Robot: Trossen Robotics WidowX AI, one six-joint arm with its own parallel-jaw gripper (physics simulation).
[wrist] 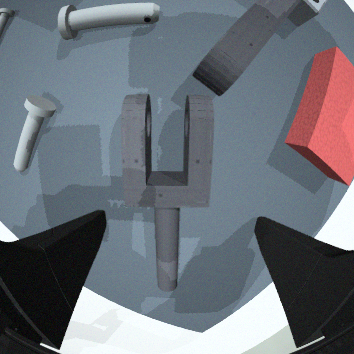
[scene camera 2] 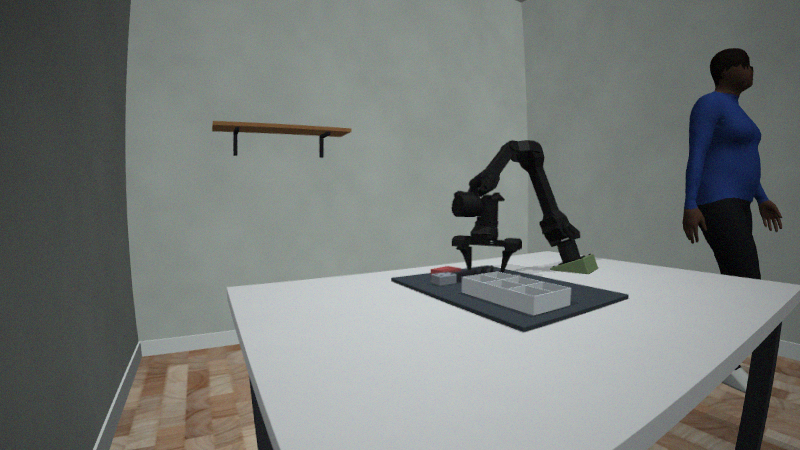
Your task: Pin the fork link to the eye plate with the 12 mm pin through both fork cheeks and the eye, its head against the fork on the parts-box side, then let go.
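The dark grey fork link lies flat on the mat in the wrist view, its cheeks pointing up the view and its round stem running down between my fingertips. My gripper is open and empty, with one fingertip either side of the stem, apart from it. A dark grey rounded bar, seemingly the eye plate, lies at the upper right; its far end is cut off. A thick headed pin with a small cross hole lies at the top, a shorter headed pin at the left. I cannot tell which is 12 mm.
A thin pin shows at the top left edge. A red block and a small grey block are near the white compartment box on the dark mat. A green wedge sits by the arm's base. A person is behind the table.
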